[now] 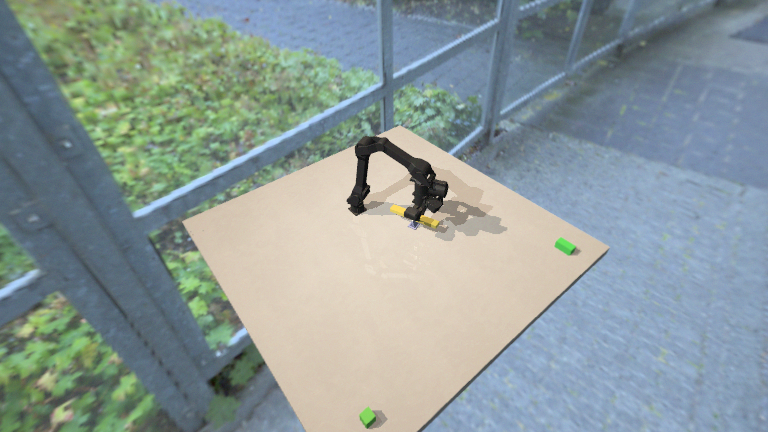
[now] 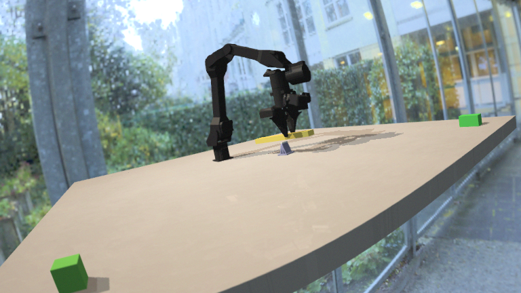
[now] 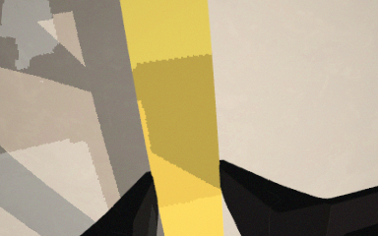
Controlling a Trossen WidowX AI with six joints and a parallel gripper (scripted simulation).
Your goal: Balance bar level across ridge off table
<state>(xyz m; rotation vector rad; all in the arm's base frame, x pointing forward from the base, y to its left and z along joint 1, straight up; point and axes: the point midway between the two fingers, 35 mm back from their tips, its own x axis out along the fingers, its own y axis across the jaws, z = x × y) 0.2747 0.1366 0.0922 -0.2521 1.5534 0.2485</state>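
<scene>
Now: gripper tip 3 cm past the yellow bar and 1 cm to the left of it. From my gripper tip the other things lie so: green cube 64 cm to the right, 47 cm ahead, 4 cm below.
</scene>
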